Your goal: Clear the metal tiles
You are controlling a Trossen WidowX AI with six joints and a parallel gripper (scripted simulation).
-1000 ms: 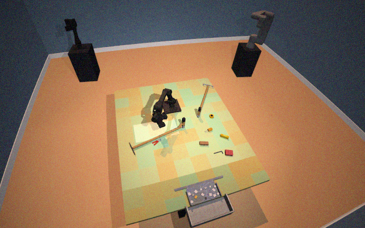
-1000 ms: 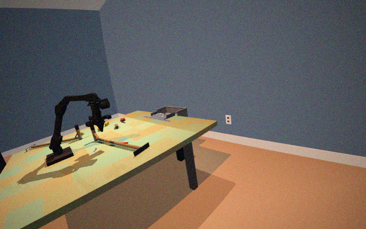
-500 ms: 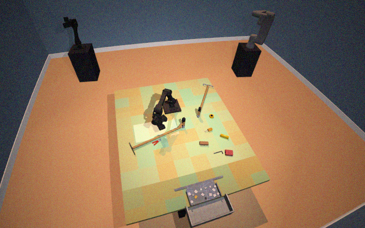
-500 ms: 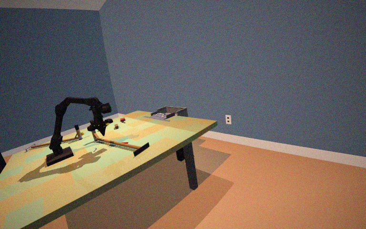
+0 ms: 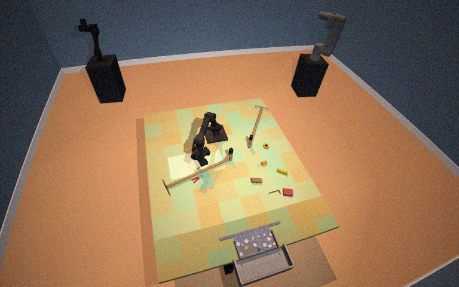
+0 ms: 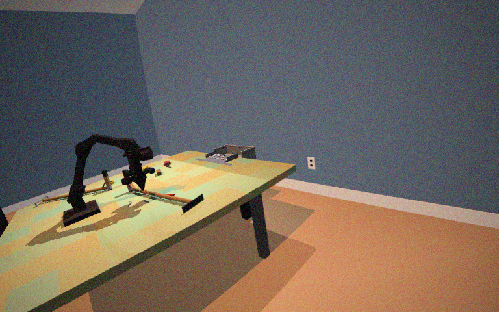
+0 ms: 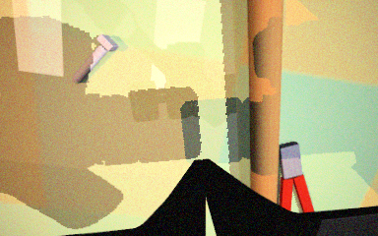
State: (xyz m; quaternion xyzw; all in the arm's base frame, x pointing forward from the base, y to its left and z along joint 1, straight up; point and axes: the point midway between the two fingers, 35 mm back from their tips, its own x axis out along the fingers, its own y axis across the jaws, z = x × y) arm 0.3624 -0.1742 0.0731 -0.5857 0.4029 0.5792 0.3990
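Right now the long scraper is 6 cm ahead of my gripper tip. Also, from my gripper tip: yellow ring: 16 cm behind, 61 cm to the left, 5 cm below; then orange screwdriver: 3 cm ahead, 53 cm to the left, 5 cm below; then brown block: 19 cm ahead, 44 cm to the left, 5 cm below.
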